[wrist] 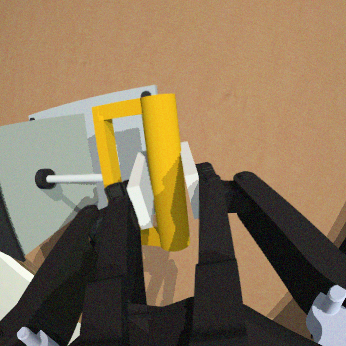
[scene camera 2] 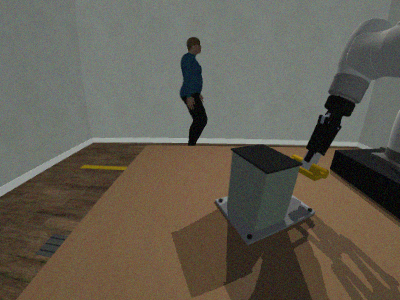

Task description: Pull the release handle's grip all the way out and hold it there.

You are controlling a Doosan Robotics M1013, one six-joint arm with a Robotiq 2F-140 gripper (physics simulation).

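Observation:
The release handle's yellow grip (scene camera 2: 320, 173) (wrist: 162, 150) is a round bar on a rectangular frame. In the wrist view a thin light rod (wrist: 75, 178) runs from a black collar (wrist: 45, 178) on the housing's face to the frame, with a long stretch of rod showing. The grey-green housing (scene camera 2: 260, 192) (wrist: 45, 150) has a dark top and stands on a grey base plate (scene camera 2: 223, 205) (wrist: 120, 95). My gripper (scene camera 2: 311, 162) (wrist: 165, 162) is shut on the yellow grip, its white pads on either side of the bar, clear of the housing.
The base plate sits on the brown table (scene camera 2: 165, 190) (wrist: 260, 60). The robot's black base block (scene camera 2: 365, 172) is at the right of the scene view. A person (scene camera 2: 192, 80) in a blue top stands beyond the table's far edge, before the wall.

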